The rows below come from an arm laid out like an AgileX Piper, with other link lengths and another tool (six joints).
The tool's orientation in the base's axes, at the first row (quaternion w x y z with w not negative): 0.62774, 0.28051, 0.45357, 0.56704
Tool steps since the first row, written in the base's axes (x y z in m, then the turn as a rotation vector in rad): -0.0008, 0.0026, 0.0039, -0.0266, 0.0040, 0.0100; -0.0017, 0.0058, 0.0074, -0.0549, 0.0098, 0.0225; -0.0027, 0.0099, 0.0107, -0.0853, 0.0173, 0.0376; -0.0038, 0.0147, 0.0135, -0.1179, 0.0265, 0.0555; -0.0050, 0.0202, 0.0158, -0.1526, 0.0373, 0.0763; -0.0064, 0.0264, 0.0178, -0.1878, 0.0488, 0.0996; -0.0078, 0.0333, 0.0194, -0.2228, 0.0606, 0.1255; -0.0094, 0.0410, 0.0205, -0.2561, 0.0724, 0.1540
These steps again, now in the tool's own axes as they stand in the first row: 0.0016, 0.0043, 0.0014, 0.0028, 0.0216, -0.0186; 0.0038, 0.0083, 0.0026, 0.0068, 0.0466, -0.0374; 0.0070, 0.0125, 0.0038, 0.0119, 0.0751, -0.0567; 0.0110, 0.0164, 0.0048, 0.0181, 0.1073, -0.0764; 0.0158, 0.0200, 0.0057, 0.0252, 0.1434, -0.0965; 0.0214, 0.0236, 0.0063, 0.0324, 0.1820, -0.1158; 0.0277, 0.0270, 0.0068, 0.0392, 0.2228, -0.1338; 0.0350, 0.0302, 0.0071, 0.0452, 0.2650, -0.1492
